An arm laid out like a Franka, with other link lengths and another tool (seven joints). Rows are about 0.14 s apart.
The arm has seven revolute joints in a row. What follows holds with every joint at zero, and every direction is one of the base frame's.
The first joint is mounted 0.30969 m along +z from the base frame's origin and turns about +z.
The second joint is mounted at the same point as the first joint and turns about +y.
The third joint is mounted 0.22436 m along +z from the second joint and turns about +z.
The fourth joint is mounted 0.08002 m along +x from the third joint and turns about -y.
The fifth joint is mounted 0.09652 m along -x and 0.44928 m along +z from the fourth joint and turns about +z.
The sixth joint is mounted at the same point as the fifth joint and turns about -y.
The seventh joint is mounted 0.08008 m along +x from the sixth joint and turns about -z.
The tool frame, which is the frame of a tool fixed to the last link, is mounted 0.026 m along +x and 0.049 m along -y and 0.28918 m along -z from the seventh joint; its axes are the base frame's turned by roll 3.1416, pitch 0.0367 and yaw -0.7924 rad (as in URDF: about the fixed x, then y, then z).
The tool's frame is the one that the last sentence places.
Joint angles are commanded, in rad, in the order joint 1, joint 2, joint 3, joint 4, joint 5, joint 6, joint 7. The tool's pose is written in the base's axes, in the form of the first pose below.
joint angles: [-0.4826, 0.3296, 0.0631, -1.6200, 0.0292, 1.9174, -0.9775]
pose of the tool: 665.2 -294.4 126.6 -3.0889 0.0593 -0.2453
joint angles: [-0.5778, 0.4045, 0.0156, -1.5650, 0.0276, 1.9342, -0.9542]
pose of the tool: 624.2 -394.0 105.1 -3.1046 0.0666 -0.4099
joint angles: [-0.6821, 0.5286, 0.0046, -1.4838, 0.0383, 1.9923, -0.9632]
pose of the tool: 592.2 -474.6 66.4 -3.1017 0.0505 -0.5216
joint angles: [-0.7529, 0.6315, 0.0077, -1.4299, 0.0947, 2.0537, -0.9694]
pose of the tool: 575.6 -514.5 27.1 -3.0532 0.0306 -0.6110
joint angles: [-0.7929, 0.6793, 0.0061, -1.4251, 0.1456, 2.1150, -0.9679]
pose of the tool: 563.1 -537.0 1.7 -3.0155 0.0084 -0.6847
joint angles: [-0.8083, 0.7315, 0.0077, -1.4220, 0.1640, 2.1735, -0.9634]
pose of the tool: 557.0 -545.3 -28.8 -3.0041 -0.0007 -0.7209
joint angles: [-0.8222, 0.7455, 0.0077, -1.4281, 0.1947, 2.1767, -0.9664]
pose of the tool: 548.6 -545.1 -42.1 -2.9777 0.0140 -0.7493
